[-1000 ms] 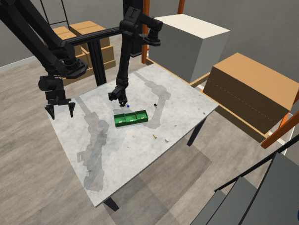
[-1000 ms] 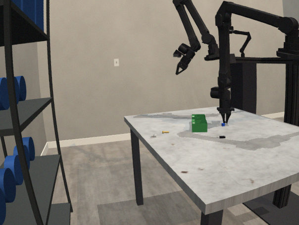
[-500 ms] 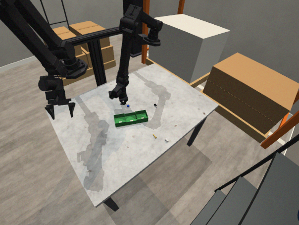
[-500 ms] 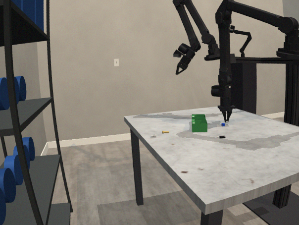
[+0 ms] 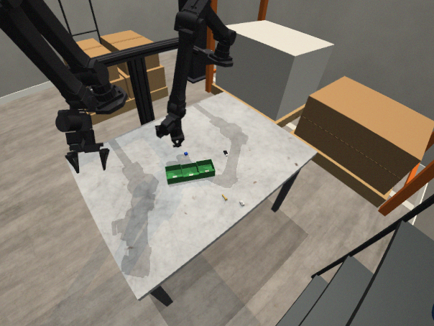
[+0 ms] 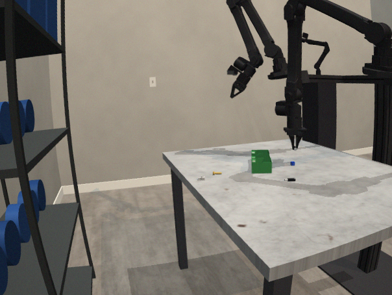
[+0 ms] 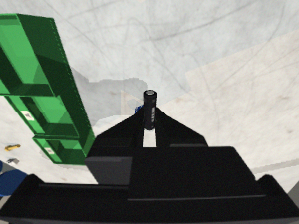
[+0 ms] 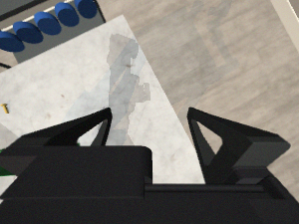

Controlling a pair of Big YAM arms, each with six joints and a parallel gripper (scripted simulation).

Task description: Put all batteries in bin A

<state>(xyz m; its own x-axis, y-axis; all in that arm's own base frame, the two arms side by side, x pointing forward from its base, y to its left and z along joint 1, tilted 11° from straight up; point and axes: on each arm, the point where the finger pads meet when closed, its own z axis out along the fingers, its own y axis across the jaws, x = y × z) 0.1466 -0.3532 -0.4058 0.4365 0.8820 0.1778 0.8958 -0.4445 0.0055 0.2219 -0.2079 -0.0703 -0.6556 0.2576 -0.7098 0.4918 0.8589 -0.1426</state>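
Right now the black battery is right at my left hand. From my left hand the other things lie so: yellow screw 39 cm ahead, 2 cm to the right, 6 cm below; then blue piece 3 cm ahead, 3 cm to the left, 6 cm below; then green three-compartment bin 16 cm ahead, 5 cm to the right, 5 cm below.
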